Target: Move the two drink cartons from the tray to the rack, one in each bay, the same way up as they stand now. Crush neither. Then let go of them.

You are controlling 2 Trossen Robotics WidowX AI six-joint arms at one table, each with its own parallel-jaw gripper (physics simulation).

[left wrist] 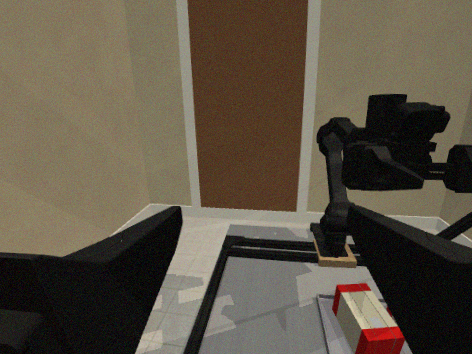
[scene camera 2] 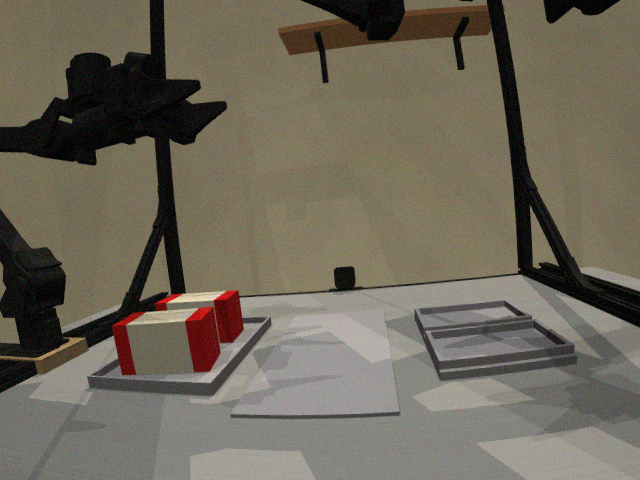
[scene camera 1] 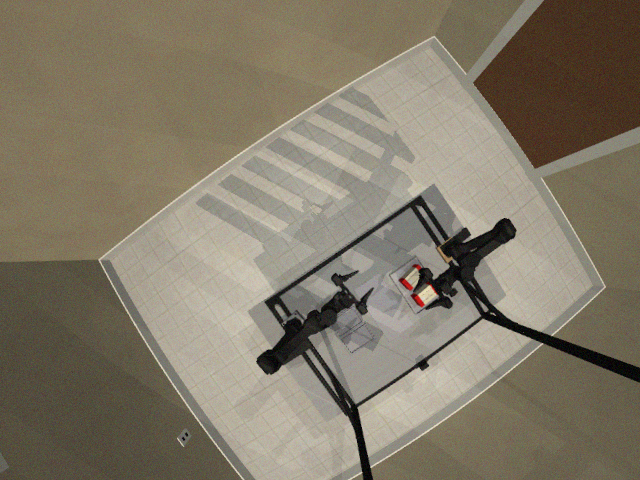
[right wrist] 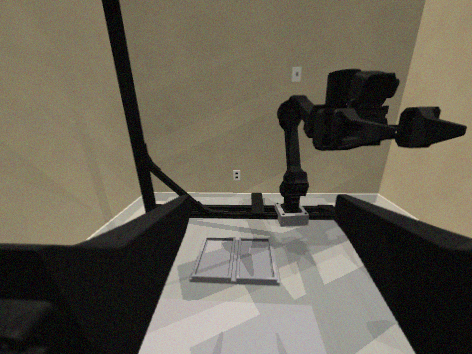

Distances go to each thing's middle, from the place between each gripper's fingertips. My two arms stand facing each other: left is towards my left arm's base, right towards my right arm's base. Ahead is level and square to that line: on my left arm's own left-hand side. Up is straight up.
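Measured from my left hand, the light grey mat (scene camera 2: 331, 365) is 24 cm behind and 6 cm to the right of it, and 37 cm below it.
My right gripper, meanwhile, is 350 mm above the mat, 60 mm past it and 100 mm to the right of it.
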